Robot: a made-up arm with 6 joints.
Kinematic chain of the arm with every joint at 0, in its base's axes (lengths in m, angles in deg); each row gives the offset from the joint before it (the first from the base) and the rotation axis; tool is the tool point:
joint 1: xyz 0 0 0.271 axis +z
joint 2: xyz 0 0 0 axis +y
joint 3: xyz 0 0 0.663 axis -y
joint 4: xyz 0 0 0 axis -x
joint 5: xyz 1.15 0 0 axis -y
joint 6: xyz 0 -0.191 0 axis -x
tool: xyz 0 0 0
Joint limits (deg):
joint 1: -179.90..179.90
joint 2: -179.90..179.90
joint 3: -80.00..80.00
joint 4: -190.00..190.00
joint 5: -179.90..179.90
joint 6: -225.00..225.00
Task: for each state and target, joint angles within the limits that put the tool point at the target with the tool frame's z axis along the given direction. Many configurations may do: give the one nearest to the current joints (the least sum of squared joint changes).
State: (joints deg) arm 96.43 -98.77 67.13 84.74 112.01 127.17
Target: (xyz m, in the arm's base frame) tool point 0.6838 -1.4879 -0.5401 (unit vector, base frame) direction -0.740 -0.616 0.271
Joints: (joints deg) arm 111.60 -117.41 80.00 62.55 162.49 133.05
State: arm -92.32 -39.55 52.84 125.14 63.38 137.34
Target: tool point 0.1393 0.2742 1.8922 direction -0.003 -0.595 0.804
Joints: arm -94.69 -44.24 29.44 127.55 104.66 165.86
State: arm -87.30 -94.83 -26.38 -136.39 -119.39 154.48
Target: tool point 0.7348 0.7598 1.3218 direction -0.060 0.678 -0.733
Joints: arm -130.06 -93.83 24.63 -112.57 -109.76 116.20
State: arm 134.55 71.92 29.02 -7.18 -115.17 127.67
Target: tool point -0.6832 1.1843 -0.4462 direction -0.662 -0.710 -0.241
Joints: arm 127.81 74.00 20.44 12.81 -115.63 83.52
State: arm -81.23 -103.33 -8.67 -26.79 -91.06 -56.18
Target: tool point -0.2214 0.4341 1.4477 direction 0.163 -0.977 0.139
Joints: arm -68.15 -87.81 2.62 -76.70 -97.03 -82.38
